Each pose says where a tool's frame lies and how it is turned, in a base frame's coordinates. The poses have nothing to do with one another.
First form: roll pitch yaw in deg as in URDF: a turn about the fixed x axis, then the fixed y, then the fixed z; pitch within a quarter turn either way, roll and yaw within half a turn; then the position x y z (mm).
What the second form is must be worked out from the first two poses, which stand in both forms.
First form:
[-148.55 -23.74 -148.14 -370 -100 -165]
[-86.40 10.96 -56.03 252 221 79]
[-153.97 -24.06 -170.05 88 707 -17]
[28.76 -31.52 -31.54 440 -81 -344]
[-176.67 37.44 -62.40 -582 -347 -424]
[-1.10 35.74 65.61 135 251 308]
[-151.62 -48.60 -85.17 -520 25 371]
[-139.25 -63.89 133.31 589 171 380]
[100.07 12.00 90.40 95 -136 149]
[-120.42 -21.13 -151.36 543 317 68]
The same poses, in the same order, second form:
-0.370 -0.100 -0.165; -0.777 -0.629 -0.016; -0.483 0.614 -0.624; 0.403 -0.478 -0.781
0.252 0.221 0.079; 0.549 -0.054 0.834; -0.814 0.192 0.548; -0.190 -0.980 0.062
0.088 0.707 -0.017; -0.899 -0.331 -0.285; -0.158 0.854 -0.496; 0.408 -0.401 -0.820
0.440 -0.081 -0.344; 0.727 0.244 -0.642; -0.446 0.879 -0.170; 0.523 0.410 0.747
-0.582 -0.347 -0.424; 0.368 -0.901 -0.230; -0.704 -0.431 0.565; -0.608 -0.046 -0.793
0.135 0.251 0.308; 0.335 -0.915 0.224; 0.739 0.403 0.540; -0.584 -0.016 0.812
-0.520 0.025 0.371; 0.056 -0.847 0.529; -0.659 -0.429 -0.618; 0.750 -0.314 -0.582
0.589 0.171 0.380; -0.302 0.149 -0.942; 0.320 0.946 0.047; 0.898 -0.287 -0.333
0.095 -0.136 0.149; -0.007 0.173 0.985; 0.978 0.206 -0.029; -0.208 0.963 -0.171
0.543 0.317 0.068; -0.819 -0.516 0.253; -0.447 0.295 -0.844; 0.360 -0.804 -0.472

